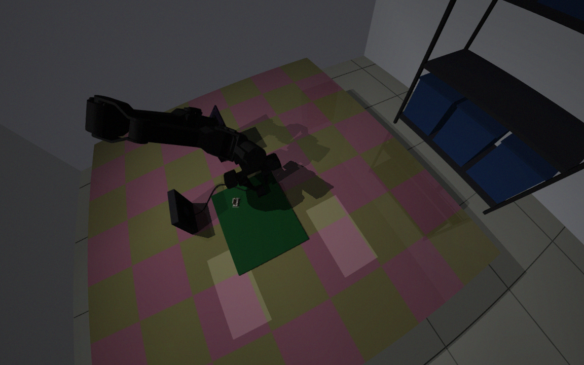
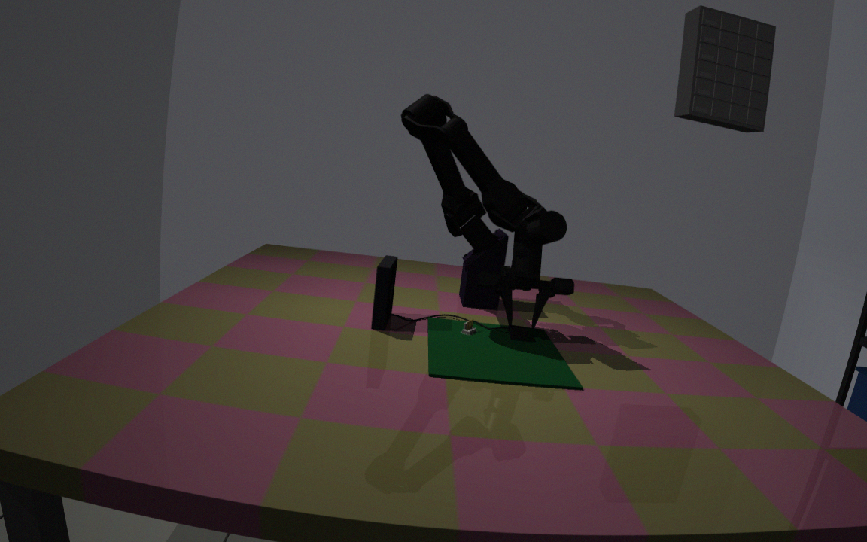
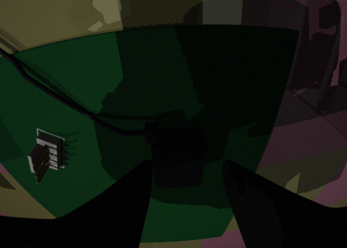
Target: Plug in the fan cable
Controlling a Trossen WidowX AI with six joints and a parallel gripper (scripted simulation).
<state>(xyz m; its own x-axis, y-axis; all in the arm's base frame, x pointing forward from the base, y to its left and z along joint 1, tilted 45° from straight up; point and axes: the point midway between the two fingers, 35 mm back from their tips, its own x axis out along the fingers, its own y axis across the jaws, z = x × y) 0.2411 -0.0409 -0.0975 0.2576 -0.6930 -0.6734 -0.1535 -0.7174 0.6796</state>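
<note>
Now: gripper tip 10 mm to the left of the dark fan plug, 10 mm short of it and 10 mm above it. Also, from my gripper tip: black cable: 30 mm to the right, 10 mm below, 10 mm behind; then green board: 80 mm ahead, 60 mm to the right, 40 mm below; then fan: 260 mm to the right, 40 mm behind, 40 mm above.
</note>
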